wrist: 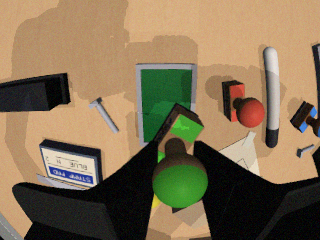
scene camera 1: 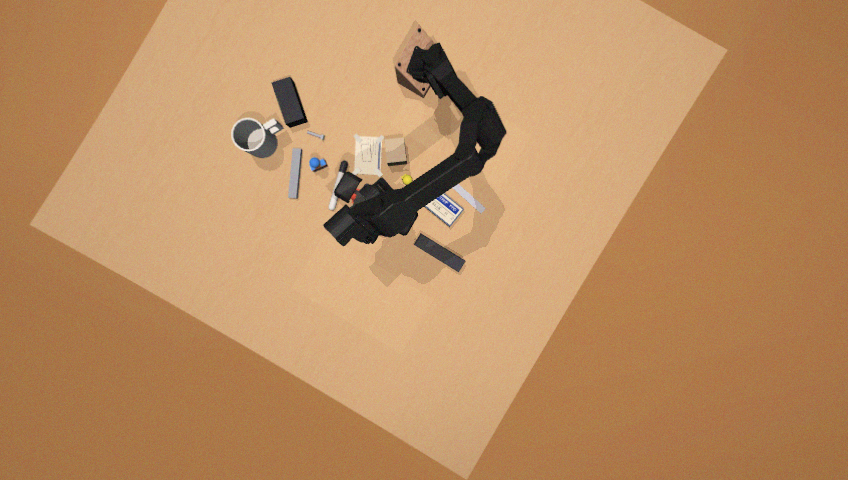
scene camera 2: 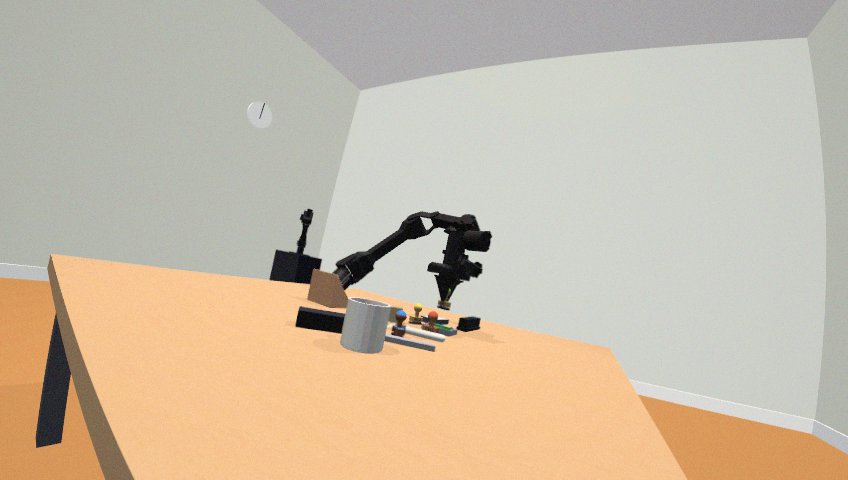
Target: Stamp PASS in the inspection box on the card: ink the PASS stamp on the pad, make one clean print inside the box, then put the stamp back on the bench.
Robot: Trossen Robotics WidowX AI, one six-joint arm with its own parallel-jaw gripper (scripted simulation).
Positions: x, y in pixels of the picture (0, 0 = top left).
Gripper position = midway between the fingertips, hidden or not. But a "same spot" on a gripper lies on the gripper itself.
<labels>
my gripper: wrist; scene camera 1 380, 206; scene camera 2
mug: scene camera 1; scene camera 2; not seen in the wrist view (out of frame)
same spot on my gripper: (scene camera 2: 444, 282) = (wrist: 226, 220)
same spot on mug: (scene camera 1: 249, 135) = (scene camera 2: 347, 346)
</labels>
